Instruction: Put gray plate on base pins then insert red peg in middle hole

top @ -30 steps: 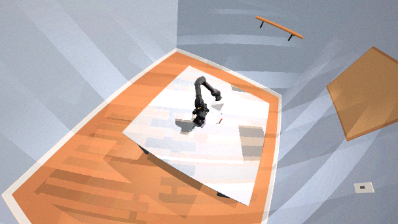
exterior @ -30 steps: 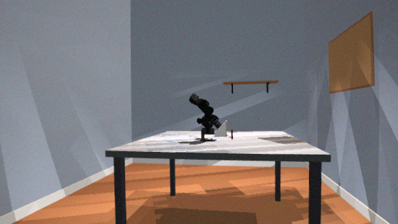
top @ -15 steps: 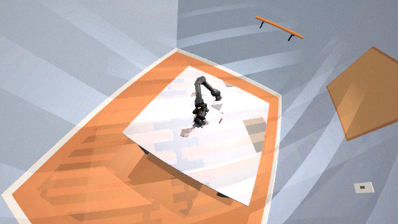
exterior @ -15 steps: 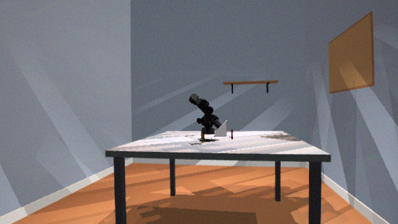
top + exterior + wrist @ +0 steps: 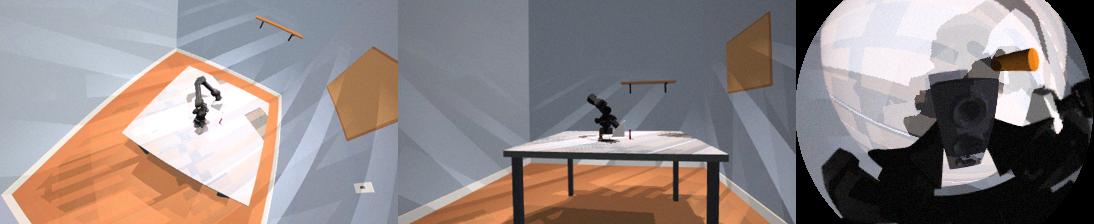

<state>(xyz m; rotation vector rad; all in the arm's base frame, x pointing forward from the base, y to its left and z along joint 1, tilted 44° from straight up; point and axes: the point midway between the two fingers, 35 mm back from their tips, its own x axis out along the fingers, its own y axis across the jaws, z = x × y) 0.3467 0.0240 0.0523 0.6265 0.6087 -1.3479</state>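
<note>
Now: gripper tip 5 cm above the base. The rest, counted from my gripper tip: red peg 13 cm behind, 17 cm to the left, 2 cm below; then gray plate 3 cm above; then orange peg 10 cm behind, 8 cm to the right, 2 cm below.
</note>
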